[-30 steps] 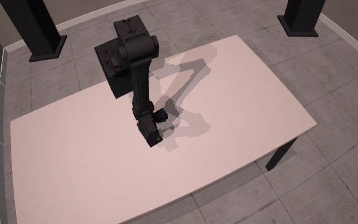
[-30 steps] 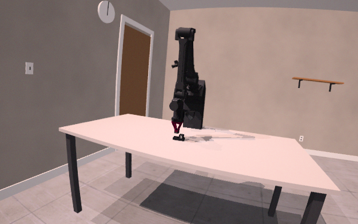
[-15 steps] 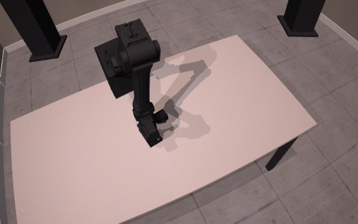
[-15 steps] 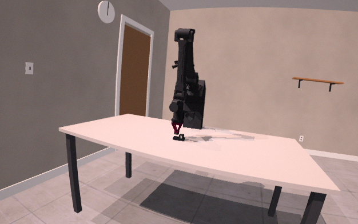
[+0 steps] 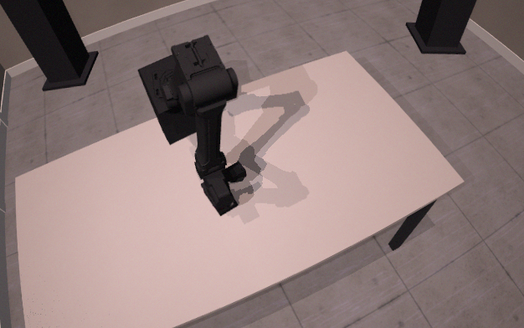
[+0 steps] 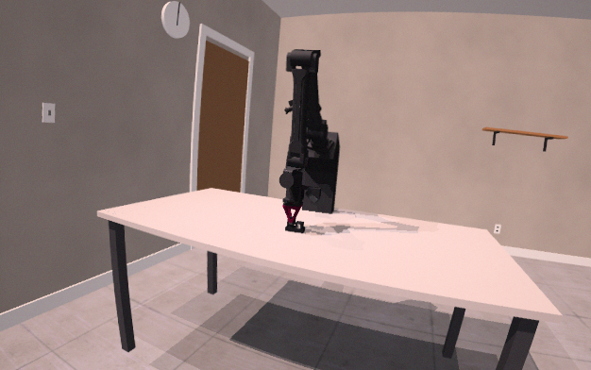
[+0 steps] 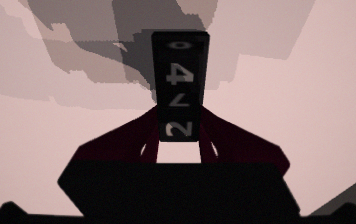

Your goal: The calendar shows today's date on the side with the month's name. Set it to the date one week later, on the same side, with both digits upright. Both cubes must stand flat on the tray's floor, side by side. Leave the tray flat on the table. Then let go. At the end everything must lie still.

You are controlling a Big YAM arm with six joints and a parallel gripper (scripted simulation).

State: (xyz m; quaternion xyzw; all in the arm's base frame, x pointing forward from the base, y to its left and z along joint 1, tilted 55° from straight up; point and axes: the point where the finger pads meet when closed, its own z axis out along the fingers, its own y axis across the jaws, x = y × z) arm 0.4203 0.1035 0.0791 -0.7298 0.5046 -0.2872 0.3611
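My hand is 30 mm above the black tray, 10 mm to the right of it and 10 mm past it. From my hand the other things lie so: black calendar block 30 mm to the left, 20 mm below, 20 mm behind.
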